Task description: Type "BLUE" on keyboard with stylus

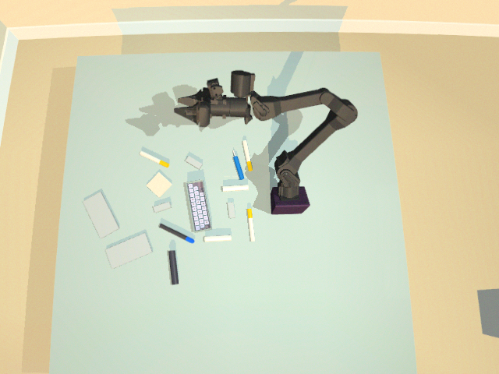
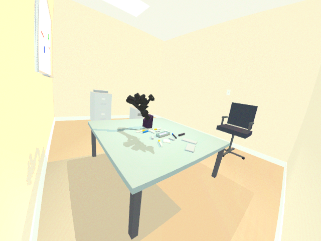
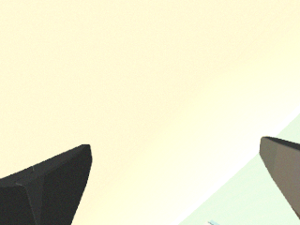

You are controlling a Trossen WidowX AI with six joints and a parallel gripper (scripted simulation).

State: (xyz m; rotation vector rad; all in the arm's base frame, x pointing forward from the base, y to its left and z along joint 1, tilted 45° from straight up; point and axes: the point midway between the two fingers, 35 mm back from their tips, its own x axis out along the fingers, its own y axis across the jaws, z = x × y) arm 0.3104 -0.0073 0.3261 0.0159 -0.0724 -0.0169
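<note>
Now: gripper tip 360 mm above the blue stylus, 170 mm past it and 60 mm to the right of it. Round my gripper tip: tan block 360 mm below, 150 mm to the left, 130 mm ahead; then dark cylinder 450 mm to the left, 350 mm below, 80 mm ahead; then pale stylus tip 360 mm below, 160 mm behind, 30 mm to the left.
</note>
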